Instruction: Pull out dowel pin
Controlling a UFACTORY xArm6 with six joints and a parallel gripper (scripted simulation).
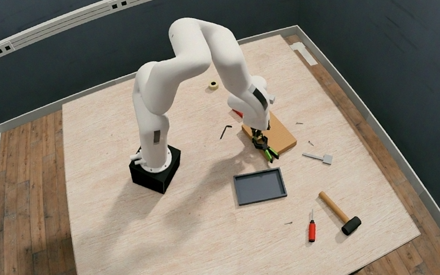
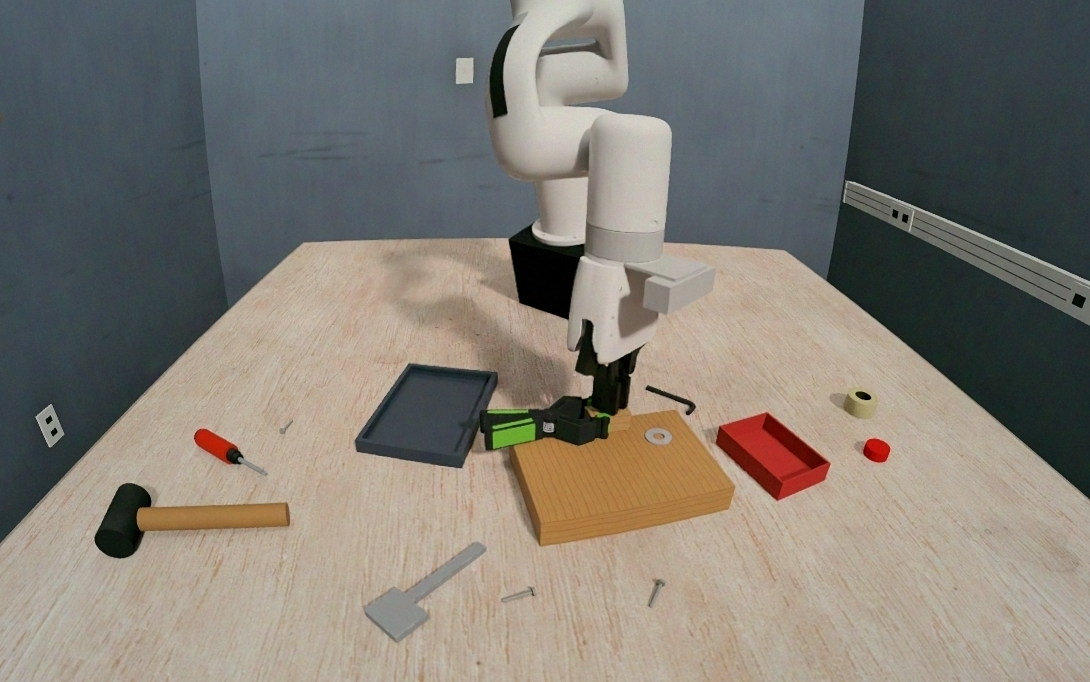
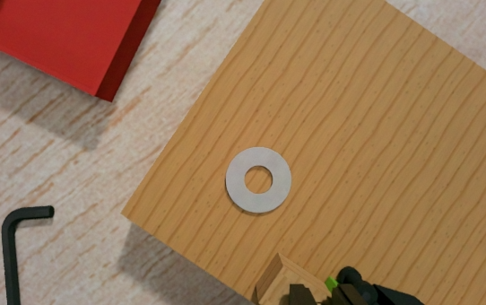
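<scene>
Now: hand 20 mm above the dowel pin. The rest, counted from my hand: small wooden block: 40 mm below; hex key: 90 mm behind, 120 mm to the left, 80 mm below; washer: 20 mm ahead, 50 mm to the left, 50 mm below.
</scene>
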